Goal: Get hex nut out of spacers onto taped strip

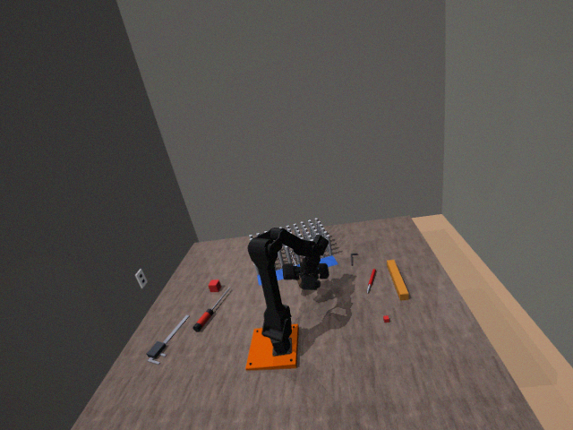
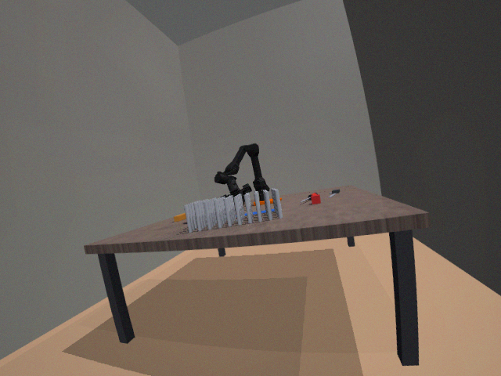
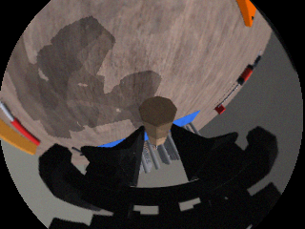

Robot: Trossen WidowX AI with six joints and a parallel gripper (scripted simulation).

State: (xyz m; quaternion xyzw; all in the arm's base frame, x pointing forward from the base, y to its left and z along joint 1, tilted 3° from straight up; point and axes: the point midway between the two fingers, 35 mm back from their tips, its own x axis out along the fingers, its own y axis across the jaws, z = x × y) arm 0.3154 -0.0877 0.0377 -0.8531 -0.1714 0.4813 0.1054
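Now: the blue taped strip 12 cm ahead of my gripper tip, 4 cm below it and 2 cm to the left of it. The rest, counted from my gripper tip: hook tool 10 cm ahead, 2 cm to the left, 1 cm below; orange block 39 cm to the right, 6 cm behind, 2 cm below; tiny red cube 29 cm to the right, 26 cm behind, 3 cm below.
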